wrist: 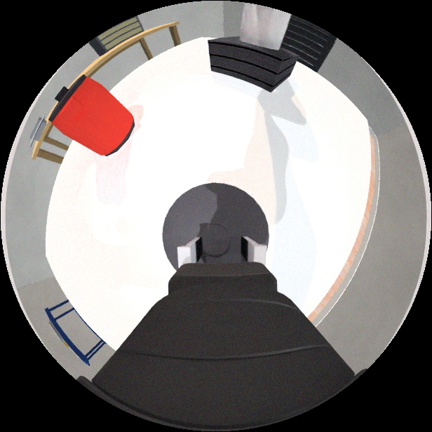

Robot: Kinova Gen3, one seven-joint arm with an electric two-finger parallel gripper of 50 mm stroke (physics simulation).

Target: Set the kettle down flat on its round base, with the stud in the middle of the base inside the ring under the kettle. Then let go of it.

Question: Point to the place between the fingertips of my gripper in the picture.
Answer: At 221, 245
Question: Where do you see a red kettle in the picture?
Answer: At 86, 112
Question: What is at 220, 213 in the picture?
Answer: A round base.
